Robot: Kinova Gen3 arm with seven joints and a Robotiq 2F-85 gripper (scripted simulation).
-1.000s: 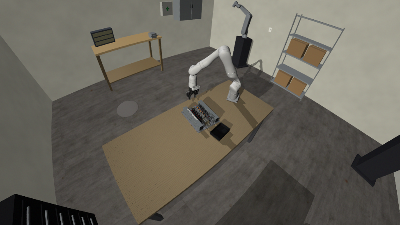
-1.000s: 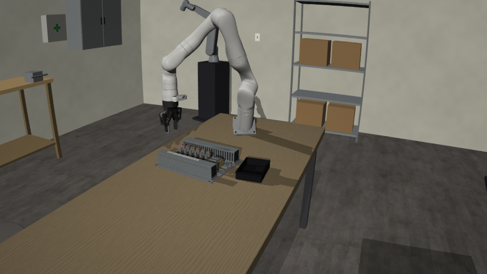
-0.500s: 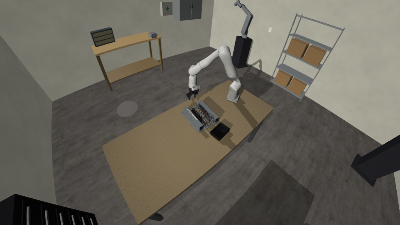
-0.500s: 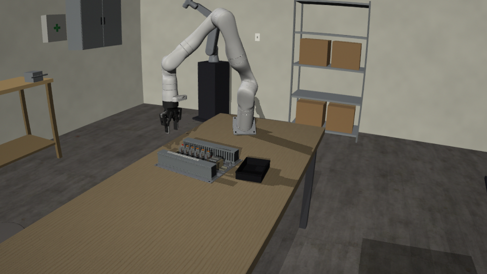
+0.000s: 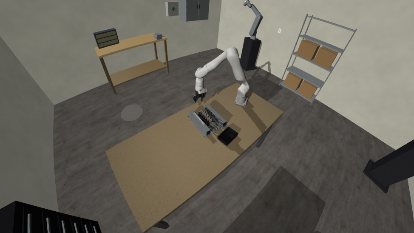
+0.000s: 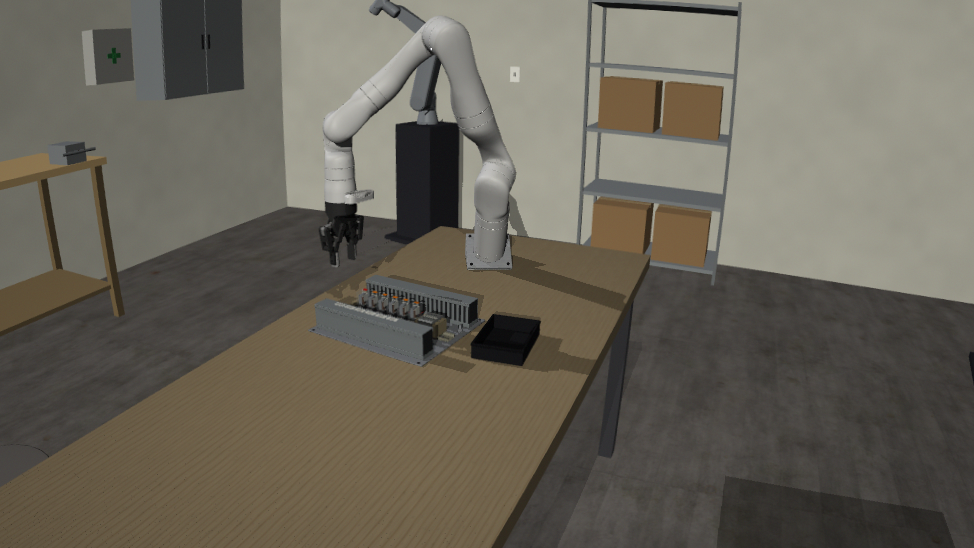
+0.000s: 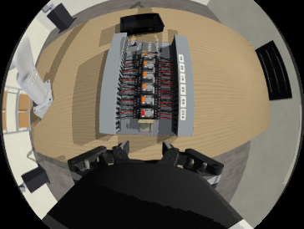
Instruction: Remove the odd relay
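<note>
The relay is 90 mm below my hand, 60 mm to the left of it and 10 mm behind it. Also, from my hand: black parts tray: 410 mm to the left, 130 mm below, 90 mm behind.
</note>
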